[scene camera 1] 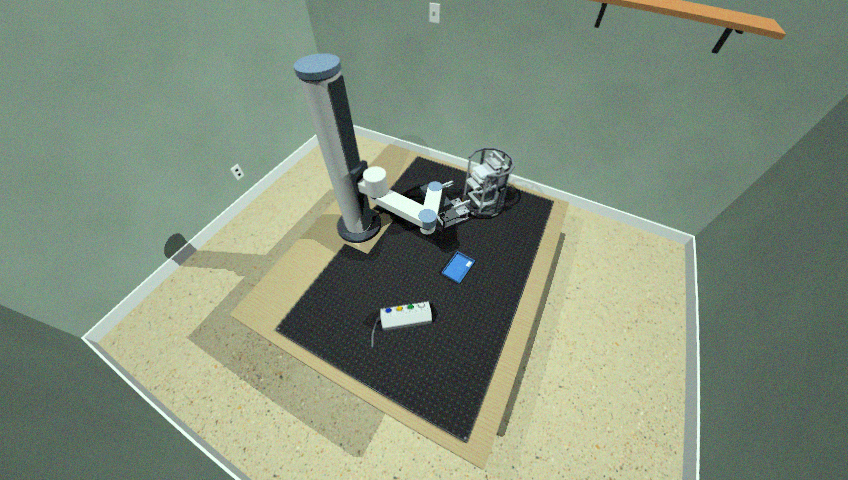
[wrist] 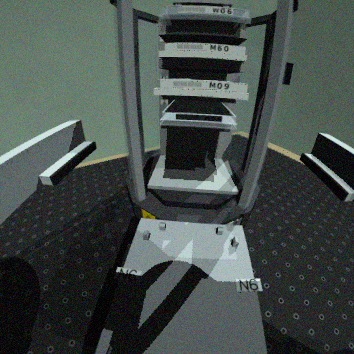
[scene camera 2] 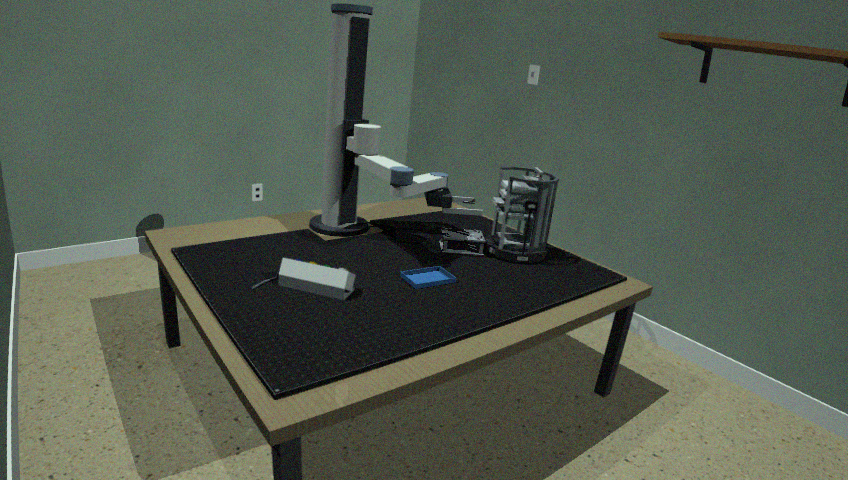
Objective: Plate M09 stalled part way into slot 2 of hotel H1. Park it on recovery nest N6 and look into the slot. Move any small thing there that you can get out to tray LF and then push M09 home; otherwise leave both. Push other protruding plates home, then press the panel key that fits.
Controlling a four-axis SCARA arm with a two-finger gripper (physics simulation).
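Seen in the pictures: gripper, fingertip midpoint: [scene camera 1: 460, 191] [wrist: 200, 135] [scene camera 2: 478, 206]; arm's base, link origin: [scene camera 1: 359, 225] [scene camera 2: 338, 226].
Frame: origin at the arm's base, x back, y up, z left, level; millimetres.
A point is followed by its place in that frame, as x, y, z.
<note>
The hotel H1 [scene camera 1: 490, 149] {-533, 329, 571} [scene camera 2: 517, 255] {-660, 46, 385} [wrist: 127, 100] {-458, 198, 448} stands at the back right. In the wrist view, plate M09 [wrist: 200, 90] {-507, 211, 382} sits in it below plate M60 [wrist: 200, 52] {-519, 246, 402} and plate W06 [wrist: 200, 13] {-518, 283, 403}; how far each protrudes is hard to tell. A pale shelf [wrist: 200, 120] {-541, 171, 422} shows beneath M09. Nest N6 [scene camera 1: 457, 214] {-490, 72, 273} [scene camera 2: 462, 242] {-410, 19, 335} [wrist: 225, 310] {-464, 73, 266} stands before the hotel, with small pegs and no plate on it. My gripper [scene camera 1: 460, 193] {-473, 189, 334} [scene camera 2: 477, 205] {-473, 189, 334} [wrist: 200, 135] {-473, 189, 334} is wide open and empty, above the nest and facing the hotel. The blue tray LF [scene camera 1: 457, 268] {-621, 15, -16} [scene camera 2: 428, 277] {-615, 15, -3} lies on the mat.
The panel [scene camera 1: 406, 318] {-535, 78, -392} [scene camera 2: 315, 276] {-548, 66, -390} has a blue key [scene camera 1: 387, 310] {-442, 82, -399}, a yellow key [scene camera 1: 399, 308] {-485, 82, -366}, a green key [scene camera 1: 410, 306] {-524, 83, -336} and a white key [scene camera 1: 421, 305] {-566, 84, -309}. A cable runs from its left end. The arm's column [scene camera 1: 333, 136] {-48, 642, -58} [scene camera 2: 338, 118] {-50, 463, -56} stands left of the nest.
</note>
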